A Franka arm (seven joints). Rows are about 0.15 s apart.
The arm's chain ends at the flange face. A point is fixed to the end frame.
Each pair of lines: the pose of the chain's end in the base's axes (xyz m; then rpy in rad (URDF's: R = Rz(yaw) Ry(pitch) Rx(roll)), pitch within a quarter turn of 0, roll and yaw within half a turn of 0), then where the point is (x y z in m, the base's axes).
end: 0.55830, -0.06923, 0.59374, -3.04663, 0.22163, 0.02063
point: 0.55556 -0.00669 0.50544
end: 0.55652, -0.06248, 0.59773, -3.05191, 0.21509, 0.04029
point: 0.55308 -0.00045 0.50910
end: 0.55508, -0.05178, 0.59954, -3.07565, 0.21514, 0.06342
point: 0.55003 0.00806 0.50950
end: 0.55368, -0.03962, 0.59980, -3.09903, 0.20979, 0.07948
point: 0.54802 0.01808 0.50840
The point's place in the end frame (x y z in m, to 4 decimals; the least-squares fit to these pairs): 0.0180 -0.0541 0.0920
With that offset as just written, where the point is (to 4 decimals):
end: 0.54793, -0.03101, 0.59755, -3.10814, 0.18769, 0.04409
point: 0.5463 0.0261 0.5056
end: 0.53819, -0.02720, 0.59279, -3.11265, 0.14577, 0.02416
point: 0.5415 0.0296 0.5007
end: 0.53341, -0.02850, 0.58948, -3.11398, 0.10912, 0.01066
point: 0.5408 0.0282 0.4976
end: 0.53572, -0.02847, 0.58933, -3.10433, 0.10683, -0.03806
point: 0.5462 0.0287 0.4980
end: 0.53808, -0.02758, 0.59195, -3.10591, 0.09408, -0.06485
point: 0.5512 0.0290 0.5006
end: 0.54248, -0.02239, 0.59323, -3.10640, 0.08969, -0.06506
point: 0.5560 0.0342 0.5019
